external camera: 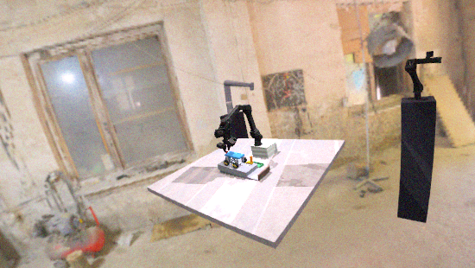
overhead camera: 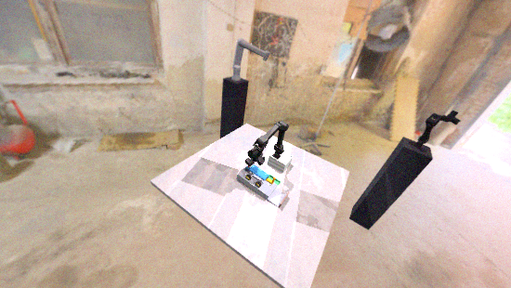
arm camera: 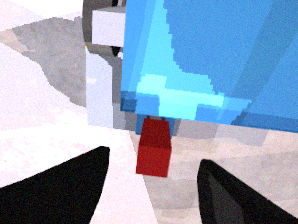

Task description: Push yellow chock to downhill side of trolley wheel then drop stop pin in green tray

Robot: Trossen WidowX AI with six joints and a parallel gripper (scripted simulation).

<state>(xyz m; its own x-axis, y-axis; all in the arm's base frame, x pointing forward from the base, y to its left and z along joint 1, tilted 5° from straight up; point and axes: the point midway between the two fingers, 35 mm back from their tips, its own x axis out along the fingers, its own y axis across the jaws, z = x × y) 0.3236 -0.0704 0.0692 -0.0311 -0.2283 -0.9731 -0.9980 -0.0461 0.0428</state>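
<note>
My gripper tip is now 40 mm above the stop pin and 10 mm to the left of it. Also, from my gripper tip: trolley (90 mm to the left, 60 mm below, 20 mm ahead); yellow chock (190 mm to the left, 80 mm below, 40 mm behind); green tray (180 mm to the left, 170 mm below, 120 mm behind).
</note>
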